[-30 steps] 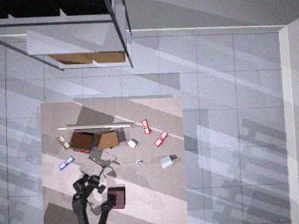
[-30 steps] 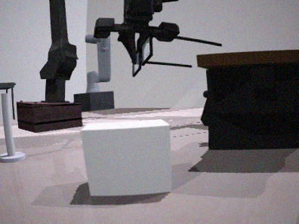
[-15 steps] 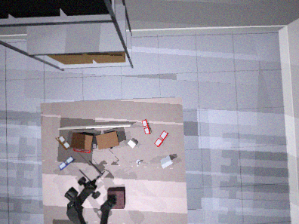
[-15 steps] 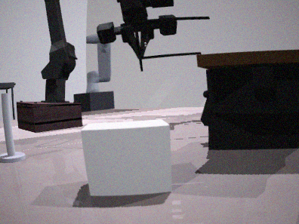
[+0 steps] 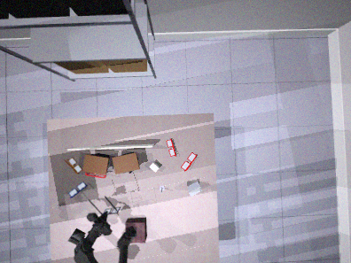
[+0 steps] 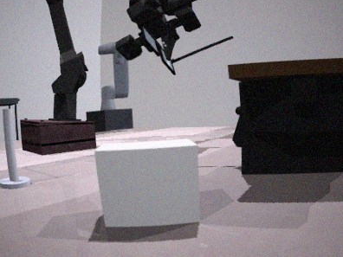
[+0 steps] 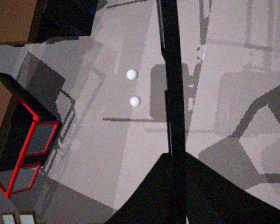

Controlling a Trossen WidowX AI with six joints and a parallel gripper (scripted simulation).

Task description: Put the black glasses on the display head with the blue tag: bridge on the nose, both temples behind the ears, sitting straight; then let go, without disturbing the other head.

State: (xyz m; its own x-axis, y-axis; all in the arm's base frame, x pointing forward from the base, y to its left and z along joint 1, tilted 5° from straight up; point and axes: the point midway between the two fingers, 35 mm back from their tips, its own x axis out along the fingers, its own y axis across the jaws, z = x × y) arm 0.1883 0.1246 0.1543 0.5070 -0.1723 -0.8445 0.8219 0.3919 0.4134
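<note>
The display head is 270 mm ahead of my gripper tip, 120 mm to the right of it and 110 mm below it. The rest, counted from my gripper tip: grey box (600 mm to the right, 110 mm below, 80 mm ahead); thin post (350 mm to the right, 150 mm below, 70 mm ahead); white box (300 mm to the right, 240 mm ahead, 140 mm below).
</note>
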